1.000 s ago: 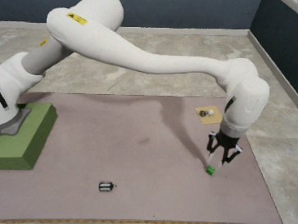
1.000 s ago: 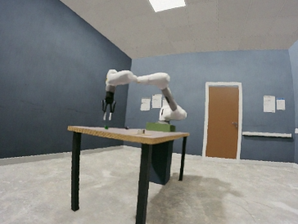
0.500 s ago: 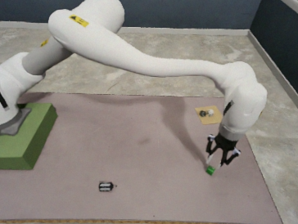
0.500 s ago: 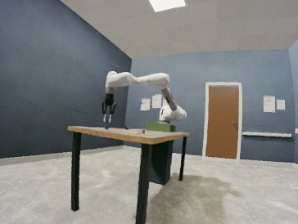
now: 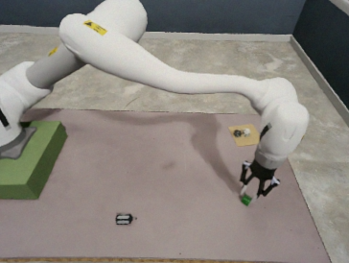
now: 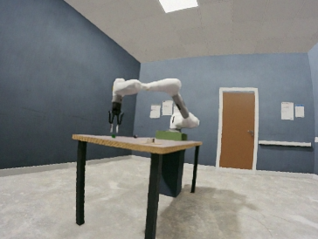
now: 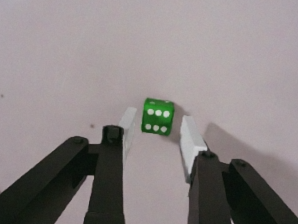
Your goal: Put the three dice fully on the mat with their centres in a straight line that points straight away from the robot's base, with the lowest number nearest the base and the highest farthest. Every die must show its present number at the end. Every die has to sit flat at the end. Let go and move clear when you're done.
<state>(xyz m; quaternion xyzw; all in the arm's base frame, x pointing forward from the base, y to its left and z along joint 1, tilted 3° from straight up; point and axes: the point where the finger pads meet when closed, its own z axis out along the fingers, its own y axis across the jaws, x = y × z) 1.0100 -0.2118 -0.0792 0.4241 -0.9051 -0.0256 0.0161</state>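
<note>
Right now the green die is 6 cm below my hand. From my hand the other things lie so: white die: 8 cm ahead, 38 cm to the left, 6 cm below; then mat: 8 cm ahead, 38 cm to the left, 8 cm below; then black die: 3 cm ahead, 37 cm to the left, 6 cm below.
</note>
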